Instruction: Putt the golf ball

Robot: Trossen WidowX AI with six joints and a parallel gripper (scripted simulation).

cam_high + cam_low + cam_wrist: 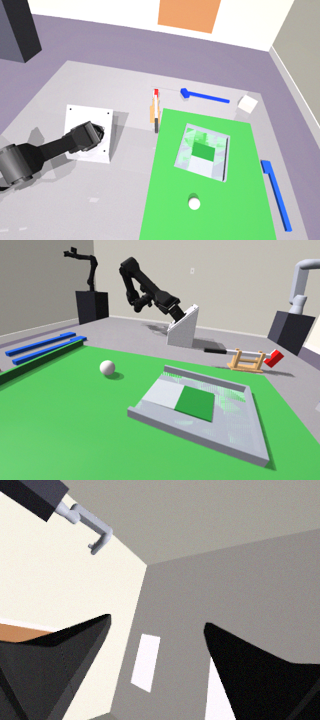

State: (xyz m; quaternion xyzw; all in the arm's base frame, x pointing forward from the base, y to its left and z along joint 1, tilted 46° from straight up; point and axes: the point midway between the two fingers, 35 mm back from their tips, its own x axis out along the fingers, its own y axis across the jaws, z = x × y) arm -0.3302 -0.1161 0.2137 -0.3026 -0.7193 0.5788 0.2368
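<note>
My gripper tip is 76 cm short of the white golf ball, 7 cm to the right of it and 23 cm above it. Round my gripper tip: mat (82 cm ahead, 21 cm to the left, 26 cm below); white cube (104 cm ahead, 73 cm to the left, 24 cm below); red putter (53 cm ahead, 49 cm to the left, 20 cm below).
</note>
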